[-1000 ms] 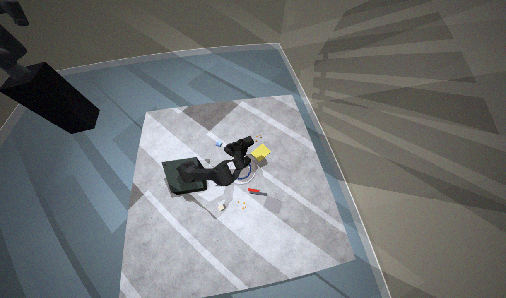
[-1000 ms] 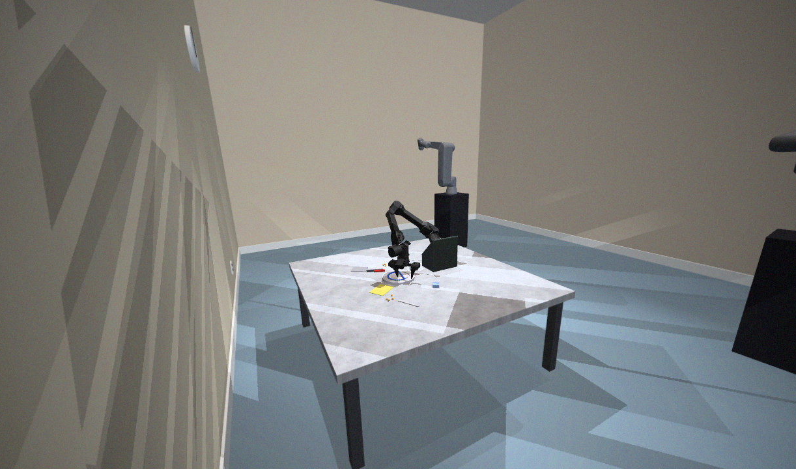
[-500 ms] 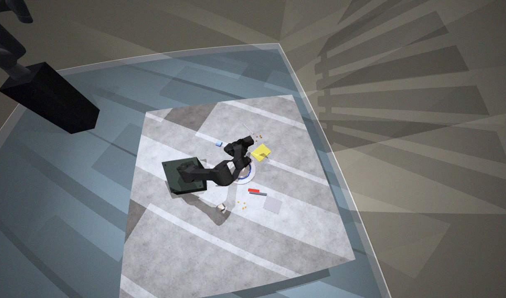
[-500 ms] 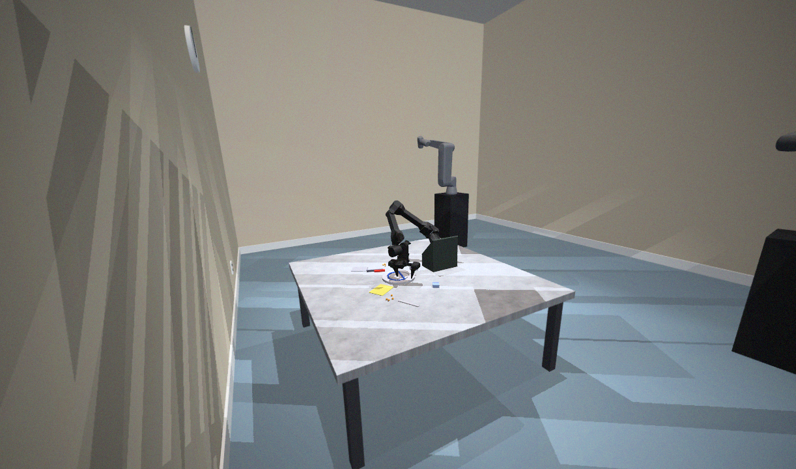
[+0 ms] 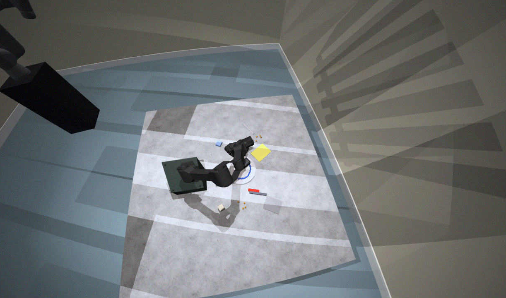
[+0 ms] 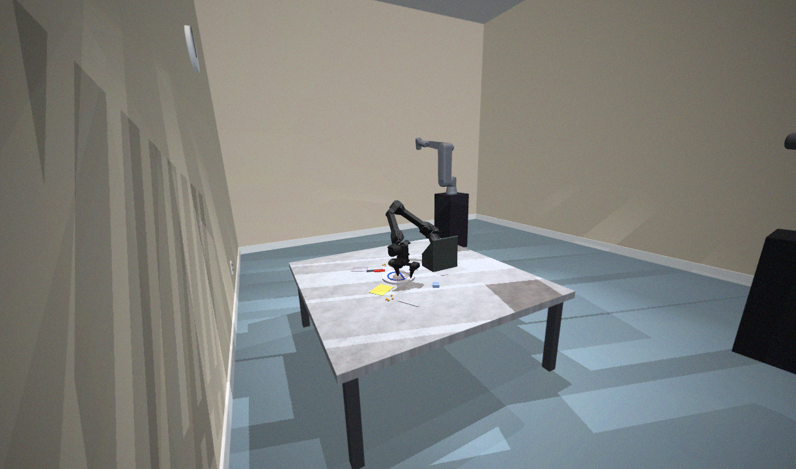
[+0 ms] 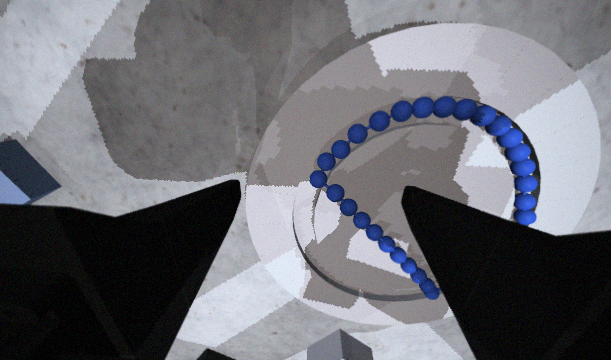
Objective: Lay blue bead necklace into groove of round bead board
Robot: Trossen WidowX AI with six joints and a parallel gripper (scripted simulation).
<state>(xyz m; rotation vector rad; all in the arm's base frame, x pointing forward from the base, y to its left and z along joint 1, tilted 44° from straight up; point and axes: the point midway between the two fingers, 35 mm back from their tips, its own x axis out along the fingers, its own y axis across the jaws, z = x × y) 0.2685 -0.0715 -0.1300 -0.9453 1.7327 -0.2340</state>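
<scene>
My gripper tip is now 6 cm to the left of the round white bead board and 1 cm above it. From my gripper tip the other things lie so: blue block (17 cm to the left, 10 cm behind, 1 cm below); yellow sheet (17 cm ahead, 3 cm to the left, 2 cm below); grey tool (23 cm to the right, 6 cm ahead, 2 cm below).
</scene>
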